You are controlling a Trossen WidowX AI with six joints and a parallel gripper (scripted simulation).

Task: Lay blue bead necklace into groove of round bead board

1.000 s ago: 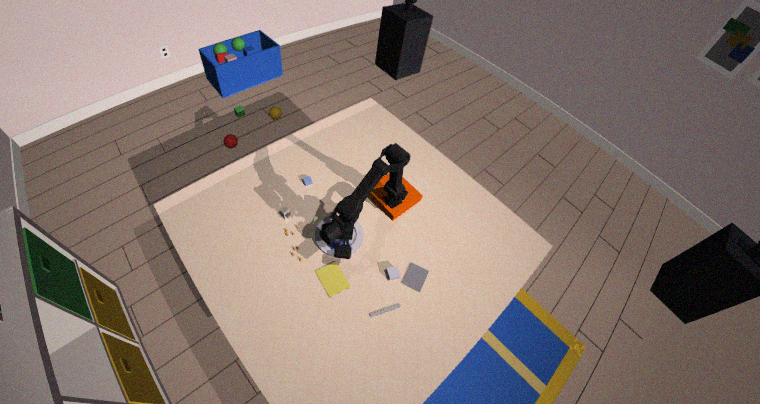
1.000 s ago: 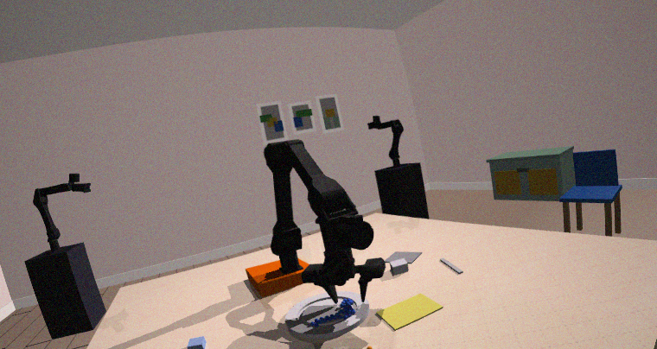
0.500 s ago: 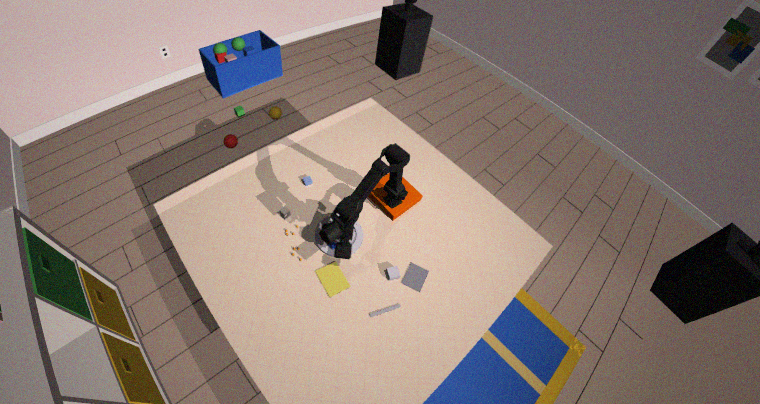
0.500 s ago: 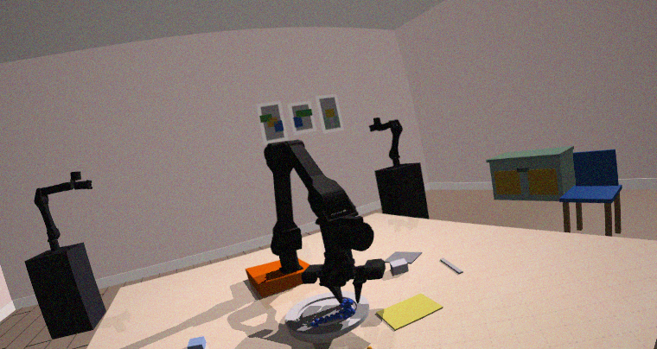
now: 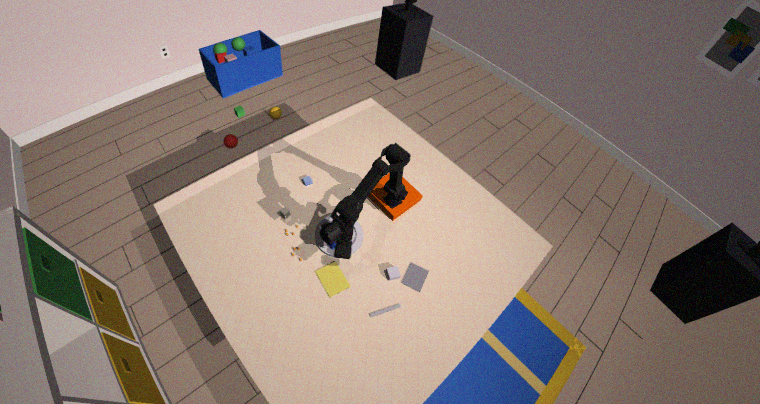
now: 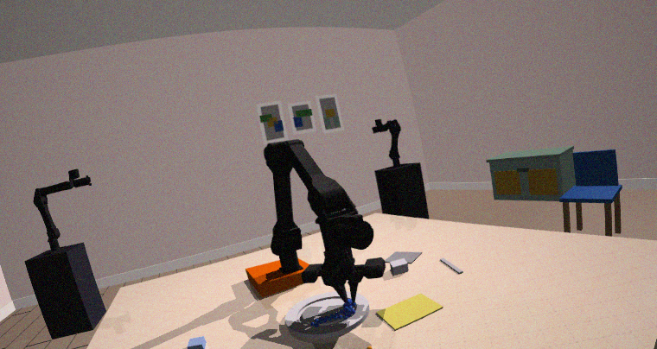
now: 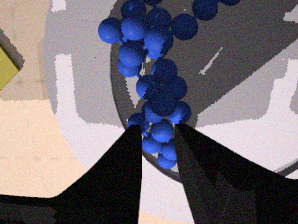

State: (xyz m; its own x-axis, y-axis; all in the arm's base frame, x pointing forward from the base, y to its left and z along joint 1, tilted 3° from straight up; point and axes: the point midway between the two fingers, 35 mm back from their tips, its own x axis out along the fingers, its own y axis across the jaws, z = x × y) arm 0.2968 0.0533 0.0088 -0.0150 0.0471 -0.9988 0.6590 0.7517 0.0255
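Right now my gripper tip is 60 mm to the left of the round bead board, 20 mm past it and 10 mm above it. From my gripper tip the other things lie so: yellow sheet: 110 mm ahead, 90 mm to the left, 20 mm below; then small grey block: 210 mm to the left, 90 mm behind, 10 mm below; then pale cube: 270 mm to the right, 120 mm ahead.
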